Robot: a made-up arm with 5 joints.
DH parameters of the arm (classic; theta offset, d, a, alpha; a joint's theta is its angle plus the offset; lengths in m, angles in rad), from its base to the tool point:
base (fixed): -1.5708 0.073 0 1.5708
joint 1: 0 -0.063 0.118 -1.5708
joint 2: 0 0.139 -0.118 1.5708
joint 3: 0 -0.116 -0.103 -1.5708
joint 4: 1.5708 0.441 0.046 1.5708
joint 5: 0 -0.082 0.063 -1.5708
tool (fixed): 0 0.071 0 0
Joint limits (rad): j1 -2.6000..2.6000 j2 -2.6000..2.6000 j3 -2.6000..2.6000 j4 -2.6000..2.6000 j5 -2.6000..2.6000
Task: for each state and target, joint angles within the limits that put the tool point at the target. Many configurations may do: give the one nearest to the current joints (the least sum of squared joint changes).
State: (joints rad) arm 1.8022 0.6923 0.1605 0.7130 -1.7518
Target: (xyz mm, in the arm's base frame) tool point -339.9 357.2 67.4
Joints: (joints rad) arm 1.1358 1.1514 0.5704 0.9830 -2.1750
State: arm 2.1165 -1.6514 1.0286 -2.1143 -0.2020
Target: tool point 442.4 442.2 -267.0
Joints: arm 2.4160 -1.3066 0.6583 -2.3089 -0.4528
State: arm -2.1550 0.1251 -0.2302 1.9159 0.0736
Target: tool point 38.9 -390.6 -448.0
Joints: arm -2.2892 0.1120 -0.5606 2.2279 -0.2761
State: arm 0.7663 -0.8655 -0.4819 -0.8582 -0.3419
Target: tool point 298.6 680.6 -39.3
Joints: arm 2.0820 -0.7077 -0.2596 -0.7918 -0.0870
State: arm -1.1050 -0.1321 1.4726 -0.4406 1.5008
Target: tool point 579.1 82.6 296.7
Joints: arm -1.3270 -0.7757 1.5143 -0.4687 1.7940
